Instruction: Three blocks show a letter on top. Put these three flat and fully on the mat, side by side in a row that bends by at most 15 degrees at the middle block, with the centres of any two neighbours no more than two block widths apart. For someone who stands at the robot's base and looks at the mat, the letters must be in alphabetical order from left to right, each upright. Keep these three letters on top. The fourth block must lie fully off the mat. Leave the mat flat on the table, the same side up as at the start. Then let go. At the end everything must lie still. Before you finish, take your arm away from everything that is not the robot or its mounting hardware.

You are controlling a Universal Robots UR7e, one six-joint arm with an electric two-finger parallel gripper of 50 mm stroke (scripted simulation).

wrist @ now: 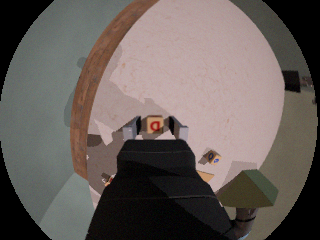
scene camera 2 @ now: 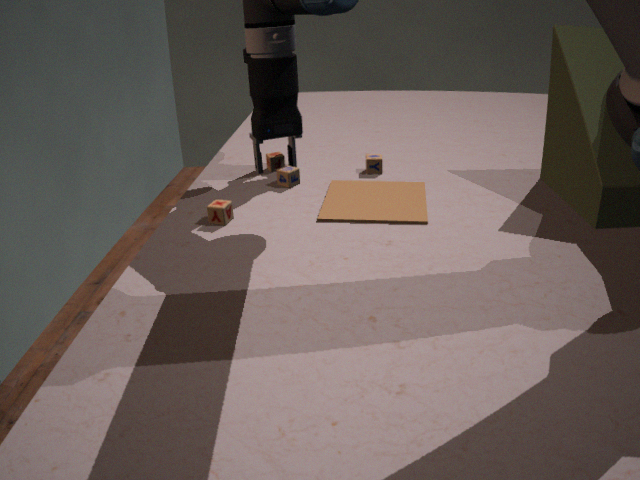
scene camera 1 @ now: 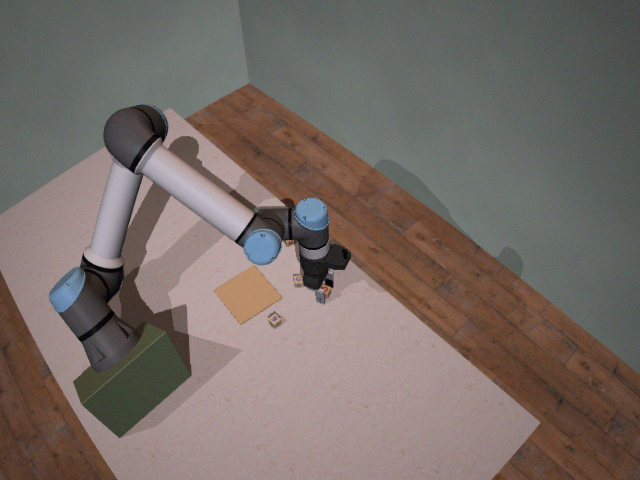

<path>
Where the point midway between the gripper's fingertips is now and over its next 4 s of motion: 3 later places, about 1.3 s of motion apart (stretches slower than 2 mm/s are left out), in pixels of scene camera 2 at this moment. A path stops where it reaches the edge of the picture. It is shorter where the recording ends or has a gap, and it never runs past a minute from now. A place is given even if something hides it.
My gripper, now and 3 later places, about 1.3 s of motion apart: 276,168; 271,110; 298,110; 355,125
</path>
